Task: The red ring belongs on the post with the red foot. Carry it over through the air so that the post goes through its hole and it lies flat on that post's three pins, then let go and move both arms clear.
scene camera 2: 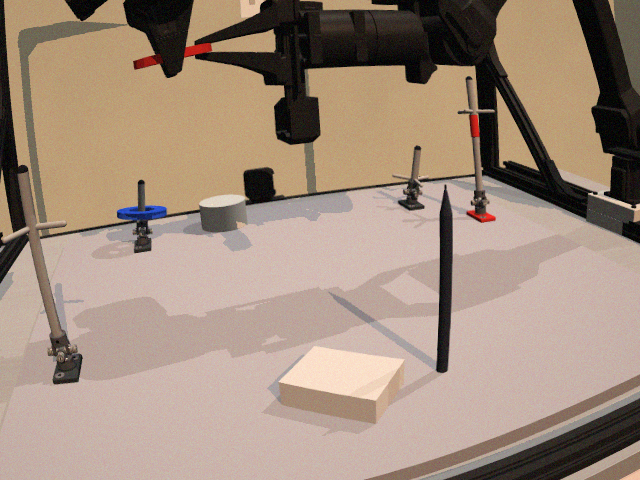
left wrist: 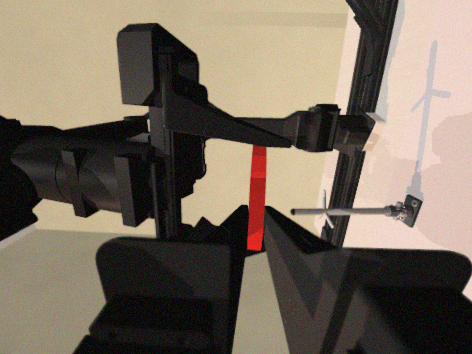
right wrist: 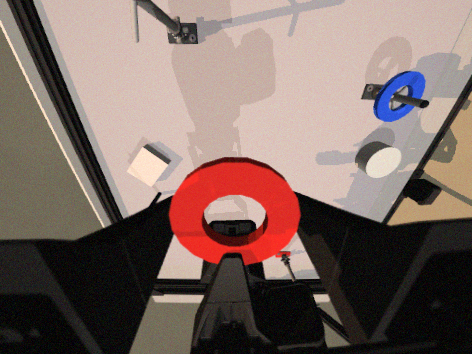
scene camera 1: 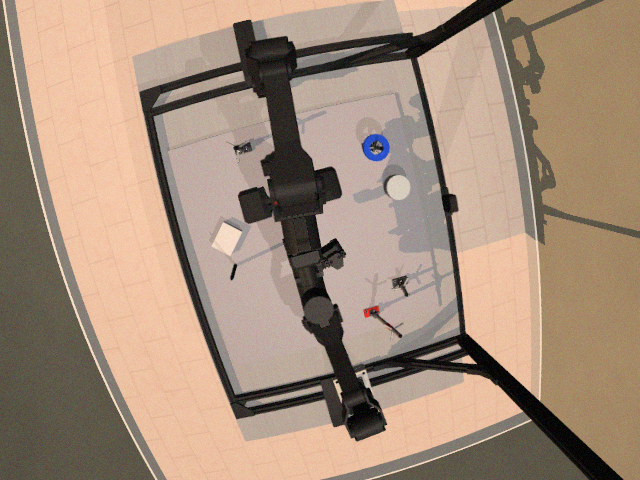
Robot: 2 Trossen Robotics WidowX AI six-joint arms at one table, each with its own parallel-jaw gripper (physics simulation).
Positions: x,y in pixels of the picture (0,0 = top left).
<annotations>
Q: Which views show my right gripper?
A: Scene camera 2, the left wrist view, the right wrist view and scene camera 1: all of them.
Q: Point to a pale block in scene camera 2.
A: At 355,386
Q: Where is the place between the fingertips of my right gripper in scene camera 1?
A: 287,198
</annotations>
